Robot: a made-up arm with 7 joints.
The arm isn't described. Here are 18 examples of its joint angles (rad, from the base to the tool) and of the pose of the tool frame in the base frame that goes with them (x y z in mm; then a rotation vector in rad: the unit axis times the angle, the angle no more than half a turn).
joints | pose
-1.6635 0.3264 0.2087 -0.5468 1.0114 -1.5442 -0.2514 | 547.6 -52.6 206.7 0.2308 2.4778 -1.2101
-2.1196 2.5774 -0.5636 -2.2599 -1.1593 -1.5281 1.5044 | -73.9 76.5 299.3 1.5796 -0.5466 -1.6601
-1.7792 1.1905 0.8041 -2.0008 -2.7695 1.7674 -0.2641 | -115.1 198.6 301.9 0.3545 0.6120 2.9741
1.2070 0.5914 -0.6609 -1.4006 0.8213 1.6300 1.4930 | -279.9 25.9 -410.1 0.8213 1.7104 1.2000
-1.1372 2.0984 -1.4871 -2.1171 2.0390 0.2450 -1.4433 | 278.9 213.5 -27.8 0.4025 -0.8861 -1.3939
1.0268 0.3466 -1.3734 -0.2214 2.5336 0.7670 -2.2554 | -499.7 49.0 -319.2 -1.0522 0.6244 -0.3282
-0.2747 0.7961 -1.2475 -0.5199 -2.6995 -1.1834 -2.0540 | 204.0 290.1 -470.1 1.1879 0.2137 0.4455
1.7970 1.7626 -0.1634 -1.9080 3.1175 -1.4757 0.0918 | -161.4 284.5 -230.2 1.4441 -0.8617 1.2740
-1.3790 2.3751 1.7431 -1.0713 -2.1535 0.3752 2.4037 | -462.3 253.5 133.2 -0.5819 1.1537 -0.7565
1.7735 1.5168 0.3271 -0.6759 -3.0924 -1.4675 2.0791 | -189.4 547.7 33.9 0.3174 2.6808 -0.2888
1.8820 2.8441 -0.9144 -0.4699 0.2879 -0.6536 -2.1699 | 345.4 477.6 -40.7 1.1440 -0.6617 1.2943
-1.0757 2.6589 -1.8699 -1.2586 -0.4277 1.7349 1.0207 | -84.1 499.2 114.5 2.8679 0.4912 0.6086
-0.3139 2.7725 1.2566 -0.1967 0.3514 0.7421 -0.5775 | -132.2 171.2 554.1 1.8676 -1.3818 0.7056
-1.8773 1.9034 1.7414 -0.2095 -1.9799 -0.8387 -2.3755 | -43.2 565.4 180.0 2.3761 1.1803 -0.0628
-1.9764 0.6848 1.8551 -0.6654 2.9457 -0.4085 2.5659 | 438.4 294.2 243.0 -0.5253 -2.0061 0.9555
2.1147 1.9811 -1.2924 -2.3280 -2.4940 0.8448 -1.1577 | -275.9 63.1 101.2 0.0172 1.0924 2.3406
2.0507 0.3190 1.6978 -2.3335 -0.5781 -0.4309 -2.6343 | -57.7 243.2 164.5 -0.0740 -1.3203 1.3791
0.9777 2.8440 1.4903 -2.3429 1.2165 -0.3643 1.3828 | 204.6 -211.3 40.2 -1.3813 -0.4221 -1.0981
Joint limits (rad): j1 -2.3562..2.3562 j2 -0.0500..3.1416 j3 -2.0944..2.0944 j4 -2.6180..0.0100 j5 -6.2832..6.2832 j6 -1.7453..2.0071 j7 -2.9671..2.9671
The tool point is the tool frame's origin. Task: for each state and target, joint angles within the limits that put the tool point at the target. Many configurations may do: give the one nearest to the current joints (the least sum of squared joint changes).
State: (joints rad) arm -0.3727 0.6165 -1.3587 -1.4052 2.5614 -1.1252 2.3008
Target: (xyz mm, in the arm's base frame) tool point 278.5 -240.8 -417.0
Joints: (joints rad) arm -0.5675 0.1130 -1.3157 -0.9605 2.5614 -1.1252 2.3008
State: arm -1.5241 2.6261 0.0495 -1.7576 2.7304 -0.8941 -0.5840
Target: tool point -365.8 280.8 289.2
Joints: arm -1.9293 2.5658 0.0202 -1.0668 2.7304 -0.8941 -0.5840
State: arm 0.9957 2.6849 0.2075 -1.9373 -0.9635 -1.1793 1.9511
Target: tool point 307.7 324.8 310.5
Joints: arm 0.2427 2.1631 0.5104 -1.0646 -0.9635 -1.1793 1.9511
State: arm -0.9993 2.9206 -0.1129 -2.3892 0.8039 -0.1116 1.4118
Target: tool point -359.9 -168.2 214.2
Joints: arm -1.6819 3.1416 0.5742 -1.6584 0.8039 -0.1116 1.4118
